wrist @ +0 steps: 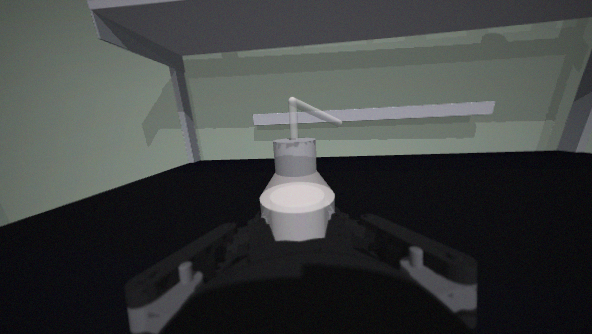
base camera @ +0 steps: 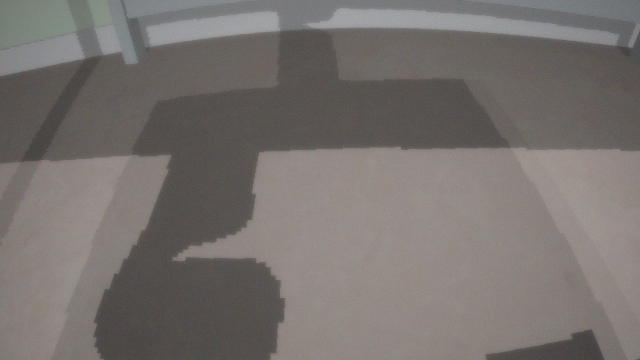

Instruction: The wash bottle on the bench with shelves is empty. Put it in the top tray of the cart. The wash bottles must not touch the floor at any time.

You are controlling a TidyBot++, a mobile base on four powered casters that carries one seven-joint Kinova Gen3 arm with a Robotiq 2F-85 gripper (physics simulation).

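Frame: origin at the arm's base, x left, y back, z up, level; centimetres.
Where they show: gripper, fingertip midpoint: [wrist: 297, 212].
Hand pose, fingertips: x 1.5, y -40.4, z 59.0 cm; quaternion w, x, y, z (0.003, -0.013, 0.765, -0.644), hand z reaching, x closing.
Observation:
After its pixels a point has its place.
A white wash bottle [wrist: 296, 187] @(x 1.4, y -36.5, z 63.1 cm) with a grey cap and a thin bent spout stands upright at the middle of the wrist view, over the black bench top [wrist: 450, 200] @(x -27.2, y -55.9, z 51.7 cm). My gripper [wrist: 297, 212] @(x 1.4, y -40.4, z 59.0 cm) is shut on the bottle's body, with a finger at its left and right sides. The bottle's lower part is hidden behind the gripper, so whether its base touches the bench top cannot be told. The cart and its top tray do not show in these views.
A grey shelf [wrist: 325, 27] hangs over the bench, with a post [wrist: 185, 115] @(x 47.6, y -102.3, z 72.1 cm) at the left and another [wrist: 577, 110] @(x -99.5, y -92.4, z 66.4 cm) at the right. A pale rail [wrist: 425, 111] @(x -47.7, y -94.7, z 68.9 cm) runs behind. The base camera shows floor [base camera: 400, 225] @(x -9.2, y -39.3, z -39.7 cm) with shadows and a pale leg [base camera: 125, 35] @(x 44.9, y -97.5, z -31.4 cm).

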